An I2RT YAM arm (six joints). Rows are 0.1 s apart.
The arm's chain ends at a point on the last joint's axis. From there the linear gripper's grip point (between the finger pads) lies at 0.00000 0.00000 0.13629 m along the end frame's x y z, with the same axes.
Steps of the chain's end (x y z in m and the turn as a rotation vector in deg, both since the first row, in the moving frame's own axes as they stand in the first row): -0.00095 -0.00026 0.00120 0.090 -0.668 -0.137; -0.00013 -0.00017 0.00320 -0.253 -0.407 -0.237; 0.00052 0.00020 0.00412 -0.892 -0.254 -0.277; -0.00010 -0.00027 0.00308 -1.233 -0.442 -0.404; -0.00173 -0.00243 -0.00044 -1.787 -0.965 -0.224; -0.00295 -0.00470 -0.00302 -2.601 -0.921 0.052; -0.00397 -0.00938 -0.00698 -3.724 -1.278 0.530; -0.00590 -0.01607 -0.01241 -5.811 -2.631 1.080; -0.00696 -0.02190 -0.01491 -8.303 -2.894 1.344; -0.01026 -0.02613 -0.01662 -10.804 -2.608 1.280; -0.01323 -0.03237 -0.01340 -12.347 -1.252 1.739
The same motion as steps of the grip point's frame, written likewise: -0.00254 -0.00047 0.00119 0.090 -0.668 -0.137; -0.00110 0.00043 0.00320 -0.253 -0.407 -0.237; -0.00008 0.00232 0.00410 -0.892 -0.254 -0.277; -0.00114 0.00267 0.00304 -1.233 -0.442 -0.404; -0.00402 0.00182 -0.00053 -1.787 -0.965 -0.224; -0.00514 0.00148 -0.00318 -2.601 -0.921 0.052; -0.00705 -0.00054 -0.00730 -3.724 -1.278 0.530; -0.01228 -0.00234 -0.01325 -5.811 -2.631 1.080; -0.01405 -0.00231 -0.01651 -8.303 -2.894 1.344; -0.01671 -0.00066 -0.01918 -10.804 -2.608 1.280; -0.01663 -0.00328 -0.01658 -12.347 -1.252 1.739
